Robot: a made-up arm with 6 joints. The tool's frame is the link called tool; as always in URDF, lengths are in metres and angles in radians. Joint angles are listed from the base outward.
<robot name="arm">
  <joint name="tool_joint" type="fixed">
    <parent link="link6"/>
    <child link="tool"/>
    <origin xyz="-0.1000 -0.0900 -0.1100" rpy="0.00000 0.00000 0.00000"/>
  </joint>
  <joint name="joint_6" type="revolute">
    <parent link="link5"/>
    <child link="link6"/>
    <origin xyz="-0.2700 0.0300 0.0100" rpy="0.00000 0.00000 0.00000"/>
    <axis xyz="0 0 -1"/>
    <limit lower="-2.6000" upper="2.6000"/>
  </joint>
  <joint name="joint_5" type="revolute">
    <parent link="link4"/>
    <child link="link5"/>
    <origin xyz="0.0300 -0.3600 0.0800" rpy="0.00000 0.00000 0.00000"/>
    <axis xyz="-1 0 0"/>
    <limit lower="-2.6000" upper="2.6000"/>
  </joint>
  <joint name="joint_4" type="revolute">
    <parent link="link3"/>
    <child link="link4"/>
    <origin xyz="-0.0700 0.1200 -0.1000" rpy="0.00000 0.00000 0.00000"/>
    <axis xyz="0 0 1"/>
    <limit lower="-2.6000" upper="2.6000"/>
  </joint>
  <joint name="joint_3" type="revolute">
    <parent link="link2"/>
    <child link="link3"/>
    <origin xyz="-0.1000 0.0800 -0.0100" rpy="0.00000 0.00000 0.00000"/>
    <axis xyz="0 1 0"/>
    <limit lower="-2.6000" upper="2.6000"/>
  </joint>
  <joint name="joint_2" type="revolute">
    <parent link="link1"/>
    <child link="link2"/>
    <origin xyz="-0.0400 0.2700 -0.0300" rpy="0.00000 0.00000 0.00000"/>
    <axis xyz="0 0 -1"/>
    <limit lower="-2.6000" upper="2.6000"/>
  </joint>
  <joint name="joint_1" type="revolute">
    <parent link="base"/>
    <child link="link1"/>
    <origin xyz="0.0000 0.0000 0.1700" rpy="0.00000 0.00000 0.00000"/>
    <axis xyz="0 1 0"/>
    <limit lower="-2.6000" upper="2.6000"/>
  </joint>
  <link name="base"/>
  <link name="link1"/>
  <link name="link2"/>
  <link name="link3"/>
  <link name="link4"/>
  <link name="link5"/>
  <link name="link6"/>
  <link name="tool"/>
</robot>
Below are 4 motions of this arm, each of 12 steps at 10 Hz.
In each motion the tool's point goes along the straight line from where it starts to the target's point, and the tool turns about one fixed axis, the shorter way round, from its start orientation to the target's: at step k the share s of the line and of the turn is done. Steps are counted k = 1, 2, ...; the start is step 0. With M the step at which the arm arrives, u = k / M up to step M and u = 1 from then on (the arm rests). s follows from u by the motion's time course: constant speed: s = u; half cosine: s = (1 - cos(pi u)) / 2; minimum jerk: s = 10 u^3 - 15 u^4 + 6 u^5.
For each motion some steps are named. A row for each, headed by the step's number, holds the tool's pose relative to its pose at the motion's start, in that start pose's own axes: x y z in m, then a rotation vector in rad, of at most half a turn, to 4 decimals.
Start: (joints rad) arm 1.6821 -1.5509 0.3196 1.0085 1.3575 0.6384
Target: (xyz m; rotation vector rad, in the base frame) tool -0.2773 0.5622 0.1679 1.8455 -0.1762 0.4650
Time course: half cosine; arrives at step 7
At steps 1, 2, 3, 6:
1: 0.0164 0.0131 -0.0065 0.0212 -0.0365 -0.0142
2: 0.0625 0.0497 -0.0249 0.0806 -0.1389 -0.0541
3: 0.1291 0.1026 -0.0514 0.1663 -0.2869 -0.1118
6: 0.3157 0.2508 -0.1256 0.4067 -0.7014 -0.2733

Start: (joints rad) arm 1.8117 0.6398 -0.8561 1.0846 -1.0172 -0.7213
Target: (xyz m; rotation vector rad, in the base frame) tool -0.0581 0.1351 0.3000 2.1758 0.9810 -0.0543
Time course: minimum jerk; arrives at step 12
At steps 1, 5, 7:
1: 0.0002 0.0003 -0.0002 0.0048 -0.0023 0.0008
5: 0.0145 0.0173 -0.0121 0.3238 -0.1533 0.0569
7: 0.0274 0.0327 -0.0228 0.6104 -0.2890 0.1073

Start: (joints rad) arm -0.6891 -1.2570 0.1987 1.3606 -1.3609 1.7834
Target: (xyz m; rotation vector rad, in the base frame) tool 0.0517 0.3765 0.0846 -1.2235 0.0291 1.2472
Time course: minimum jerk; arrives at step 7
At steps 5, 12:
5: 0.0804 0.1744 0.0530 -0.5037 -0.7064 0.3785
12: 0.0940 0.2039 0.0620 -0.5889 -0.8259 0.4425

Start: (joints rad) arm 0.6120 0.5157 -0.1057 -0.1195 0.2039 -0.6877
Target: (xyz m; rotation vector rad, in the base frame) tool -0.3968 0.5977 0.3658 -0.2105 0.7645 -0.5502
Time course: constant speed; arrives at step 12
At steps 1, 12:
1: 0.0119 0.0227 0.0148 0.0157 0.0165 -0.0496
12: 0.1432 0.2721 0.1771 0.1883 0.1979 -0.5949

